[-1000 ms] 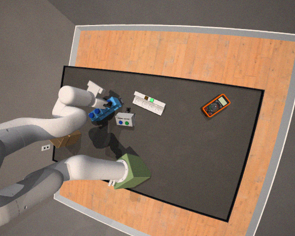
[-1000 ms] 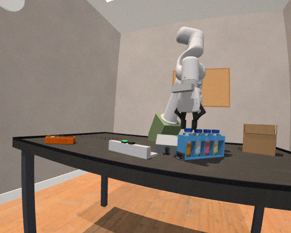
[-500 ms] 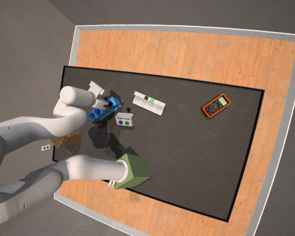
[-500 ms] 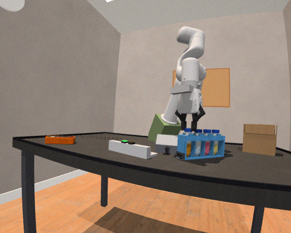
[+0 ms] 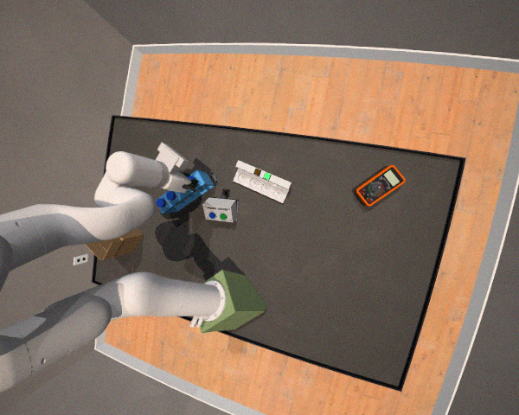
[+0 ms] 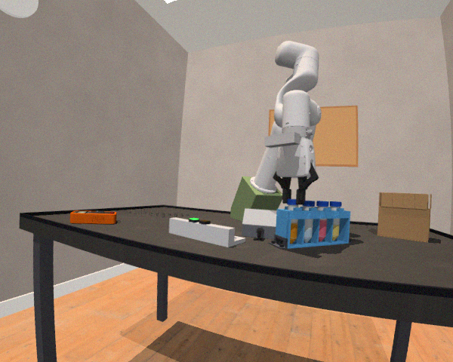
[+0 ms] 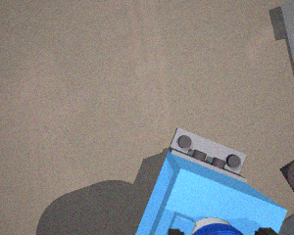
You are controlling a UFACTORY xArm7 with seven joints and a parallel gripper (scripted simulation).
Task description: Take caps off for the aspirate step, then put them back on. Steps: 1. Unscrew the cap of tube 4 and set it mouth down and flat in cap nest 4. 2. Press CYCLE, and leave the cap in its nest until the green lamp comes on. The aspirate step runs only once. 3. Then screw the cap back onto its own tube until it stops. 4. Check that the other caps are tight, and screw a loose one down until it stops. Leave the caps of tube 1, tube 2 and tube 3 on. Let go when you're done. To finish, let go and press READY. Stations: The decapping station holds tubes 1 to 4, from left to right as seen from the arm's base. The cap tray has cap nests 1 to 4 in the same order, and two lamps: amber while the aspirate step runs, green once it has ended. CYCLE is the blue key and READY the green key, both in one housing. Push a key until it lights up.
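My gripper is now 2 cm above the blue cap. Round my hand: blue cycle key (11 cm behind, 9 cm to the right, 7 cm below); key housing (11 cm to the right, 8 cm below, 8 cm behind); tube neck (2 cm below).
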